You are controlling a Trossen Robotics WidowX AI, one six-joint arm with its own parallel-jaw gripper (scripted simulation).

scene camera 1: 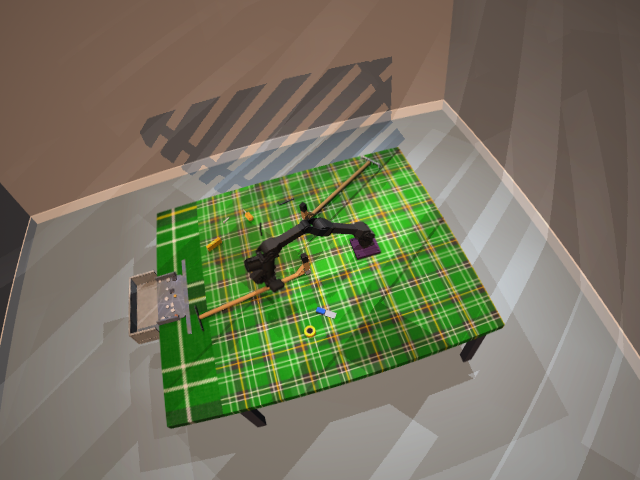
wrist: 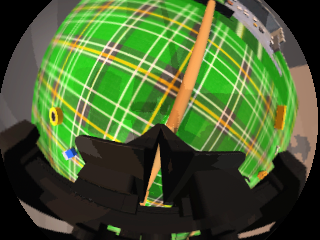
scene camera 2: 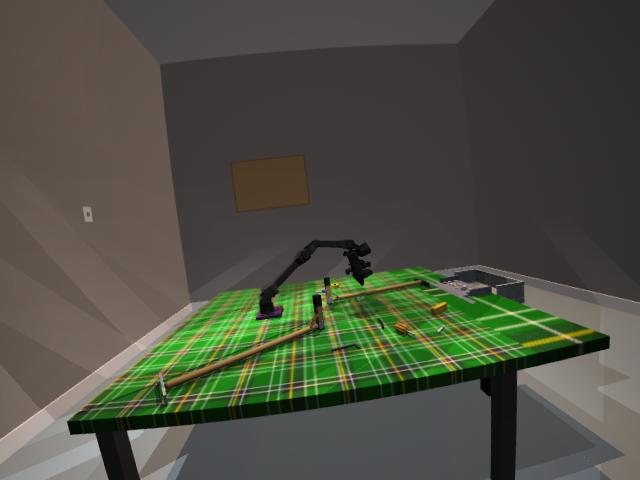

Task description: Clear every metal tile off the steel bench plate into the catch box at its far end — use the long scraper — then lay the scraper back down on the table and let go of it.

Scene:
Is the gripper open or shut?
Shut.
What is the gripper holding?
Nothing.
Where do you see a long scraper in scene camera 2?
318,318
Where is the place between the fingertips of the gripper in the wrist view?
At 160,127

